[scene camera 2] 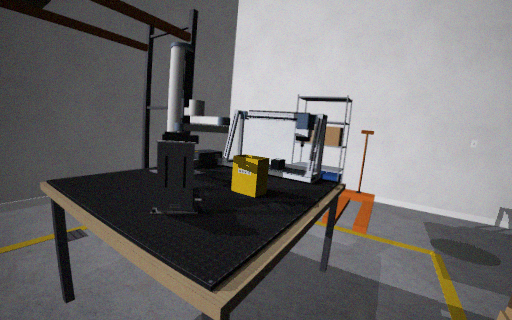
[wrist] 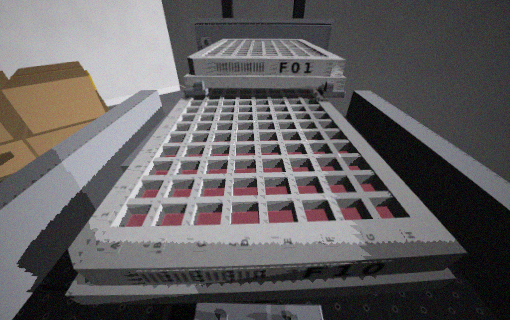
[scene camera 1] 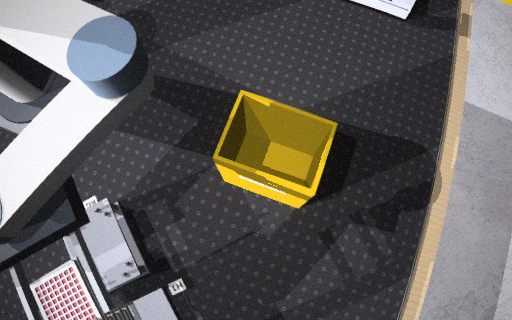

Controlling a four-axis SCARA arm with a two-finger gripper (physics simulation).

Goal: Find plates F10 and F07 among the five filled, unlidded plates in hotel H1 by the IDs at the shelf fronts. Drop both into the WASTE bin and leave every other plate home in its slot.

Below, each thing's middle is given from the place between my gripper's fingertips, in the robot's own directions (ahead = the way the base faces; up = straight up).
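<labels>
The plate F01 [wrist: 229, 63] has my hand 20 mm below it, 50 mm short of it and 50 mm to the left of it. Plate F10 [wrist: 247, 194] is here as well, 20 mm behind my hand and 20 mm to the left of it.
</labels>
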